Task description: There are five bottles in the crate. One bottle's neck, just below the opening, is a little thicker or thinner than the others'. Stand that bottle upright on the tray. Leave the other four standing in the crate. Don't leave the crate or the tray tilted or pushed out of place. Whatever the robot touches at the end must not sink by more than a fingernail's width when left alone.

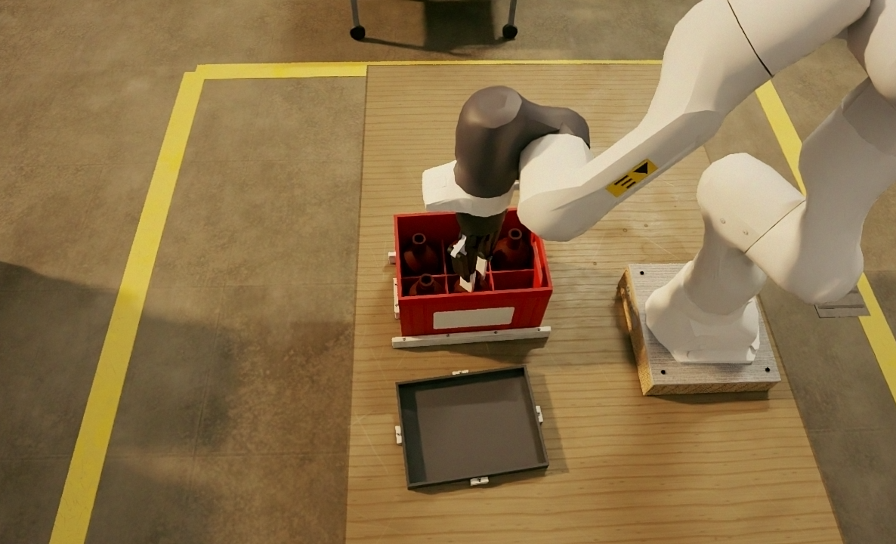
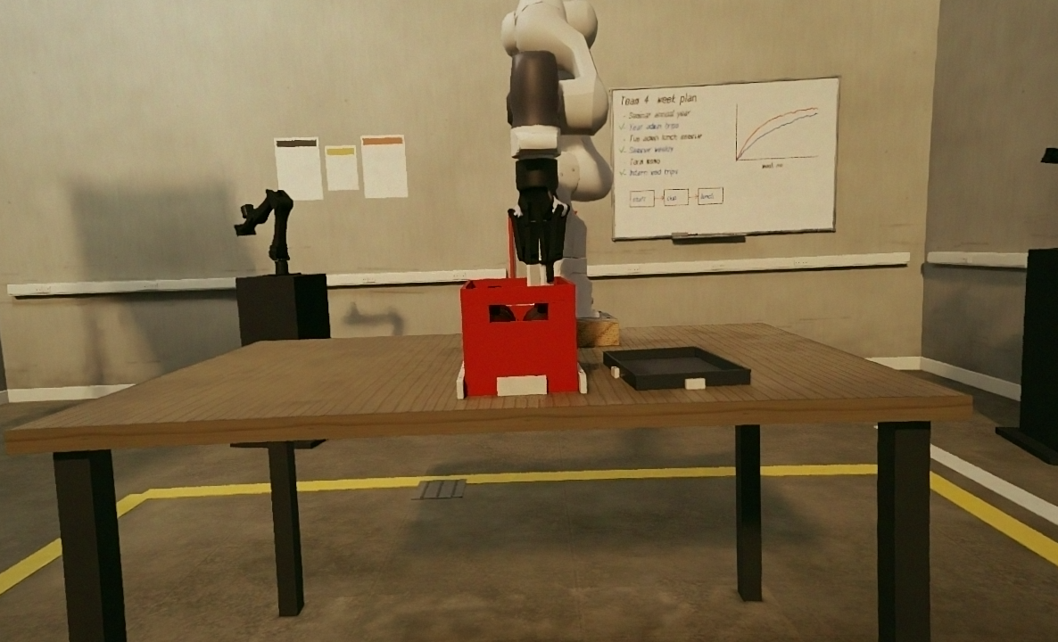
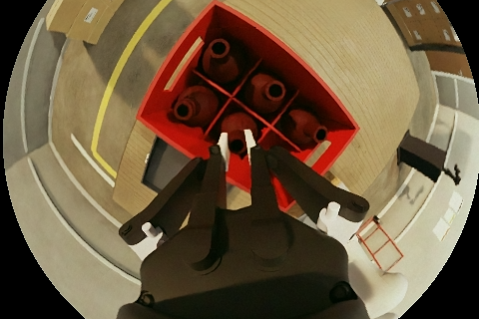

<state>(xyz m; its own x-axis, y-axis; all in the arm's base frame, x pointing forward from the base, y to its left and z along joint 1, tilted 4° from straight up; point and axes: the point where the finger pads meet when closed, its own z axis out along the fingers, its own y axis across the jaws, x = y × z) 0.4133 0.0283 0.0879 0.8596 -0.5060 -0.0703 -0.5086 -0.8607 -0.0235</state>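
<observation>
The glass bottle is 8 cm below my hand. Also, from my hand: crate: 1 cm ahead, 4 cm to the right, 9 cm below; dark tray: 3 cm behind, 23 cm to the left, 16 cm below.
</observation>
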